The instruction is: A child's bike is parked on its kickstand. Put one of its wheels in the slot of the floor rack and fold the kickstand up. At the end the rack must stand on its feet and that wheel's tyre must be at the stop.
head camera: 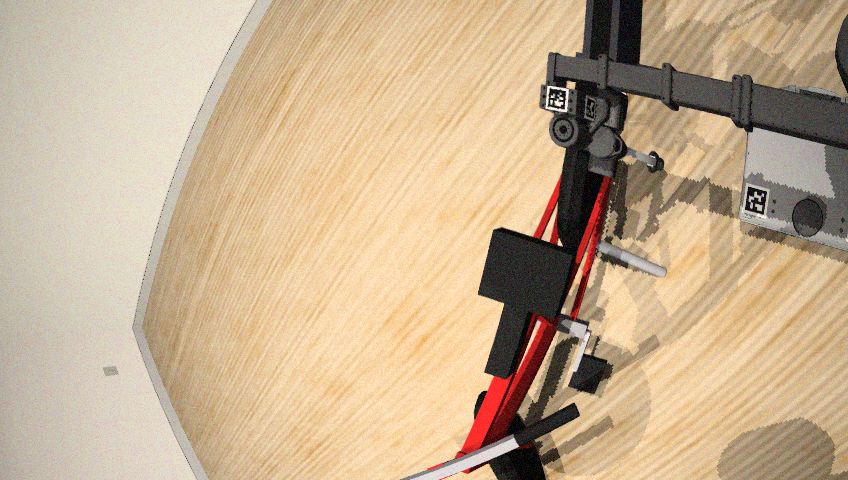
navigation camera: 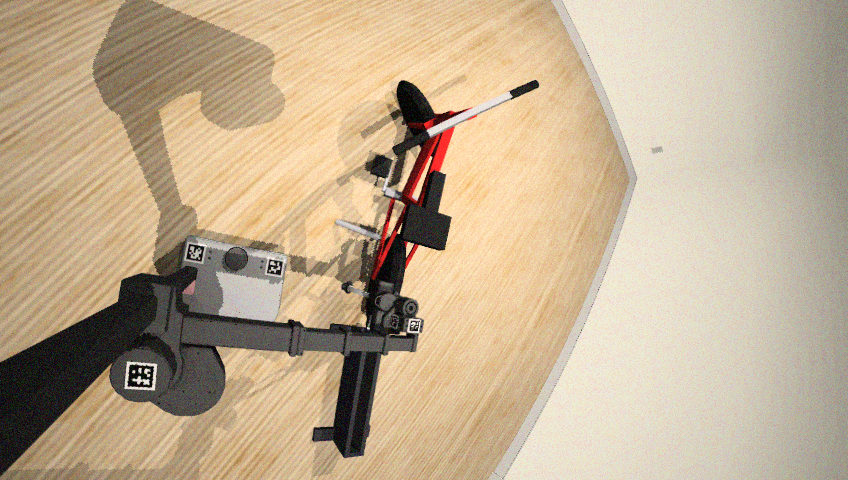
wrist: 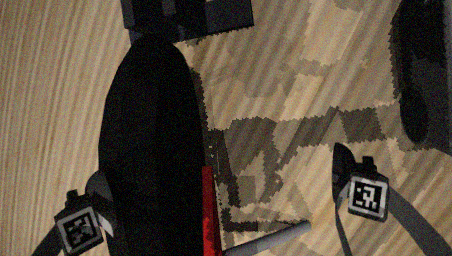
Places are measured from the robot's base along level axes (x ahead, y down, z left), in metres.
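Where they show: gripper, fingertip midpoint: (wrist: 221,178); robot's base, link origin: (head camera: 805,216) (navigation camera: 235,257).
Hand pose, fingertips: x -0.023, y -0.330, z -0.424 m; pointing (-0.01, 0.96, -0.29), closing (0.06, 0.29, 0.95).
Each offset is from my fingertips to the top centre of the thing. "spot": to the spot under its first point.
The child's bike, with a red frame (head camera: 487,416) (navigation camera: 437,154) (wrist: 211,215), stands upright. Its rear wheel (head camera: 572,202) (navigation camera: 392,261) (wrist: 150,125) points at the near end of the black floor rack {dx -0.456, dy +0.169, dz -0.120 m} (head camera: 629,29) (navigation camera: 348,404) (wrist: 230,15). In the wrist view the tyre's far end meets the rack's end; how far it is in the slot is hidden. The grey kickstand (head camera: 630,259) (navigation camera: 357,228) (wrist: 270,239) sticks out sideways on the robot's side. My gripper (wrist: 221,178) is open above the rear wheel, its left finger overlapping the tyre's left edge, its right finger well clear.
My arm (head camera: 702,89) (navigation camera: 261,333) crosses over the rack's near end. My base (head camera: 791,172) (navigation camera: 249,291) stands on the kickstand side. A pedal {dx +0.477, dy +0.151, dz -0.028 m} (head camera: 589,374) (navigation camera: 380,165) and the handlebar {spot: dx +0.467, dy -0.302, dz +0.028 m} (head camera: 487,452) (navigation camera: 470,115) stick out from the bike. A pale wall (head camera: 71,178) (navigation camera: 743,237) stands beyond it.
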